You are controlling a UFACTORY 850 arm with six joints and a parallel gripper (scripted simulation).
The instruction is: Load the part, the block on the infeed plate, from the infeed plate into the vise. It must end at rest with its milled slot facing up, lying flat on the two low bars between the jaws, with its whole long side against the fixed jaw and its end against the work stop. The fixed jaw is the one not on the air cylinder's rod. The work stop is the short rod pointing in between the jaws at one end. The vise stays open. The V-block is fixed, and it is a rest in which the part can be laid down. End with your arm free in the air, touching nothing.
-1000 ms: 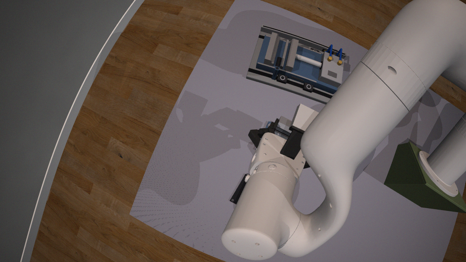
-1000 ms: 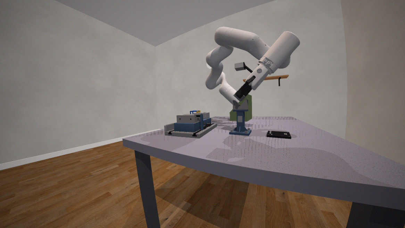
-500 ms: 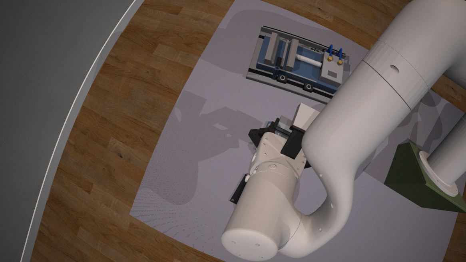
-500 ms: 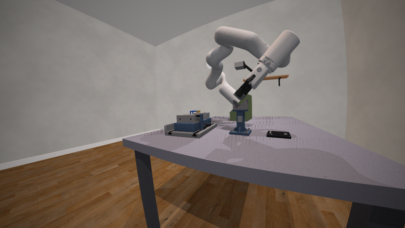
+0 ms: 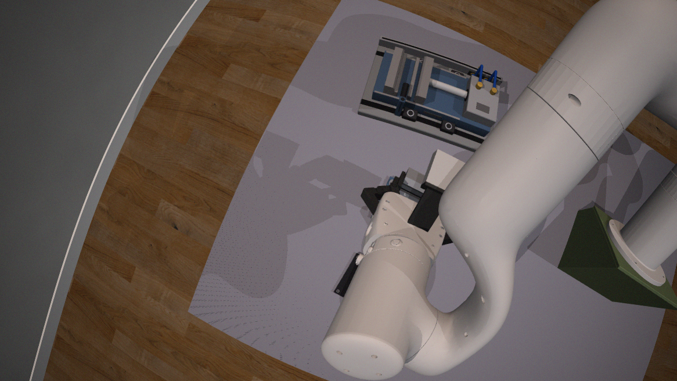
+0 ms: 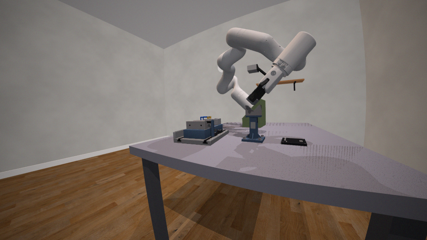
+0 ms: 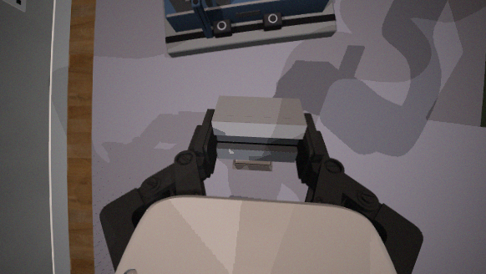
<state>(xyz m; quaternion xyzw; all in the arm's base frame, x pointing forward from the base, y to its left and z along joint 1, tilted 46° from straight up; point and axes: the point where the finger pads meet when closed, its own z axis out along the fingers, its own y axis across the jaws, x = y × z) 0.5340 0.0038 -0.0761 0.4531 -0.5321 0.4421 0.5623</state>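
The part lies right at my hand. Also, from my hand: moving jaw: 40 mm ahead, 260 mm to the right, 120 mm below; work stop: 70 mm ahead, 210 mm to the right, 100 mm below; black infeed plate: 20 mm ahead, 160 mm to the left, 190 mm below.
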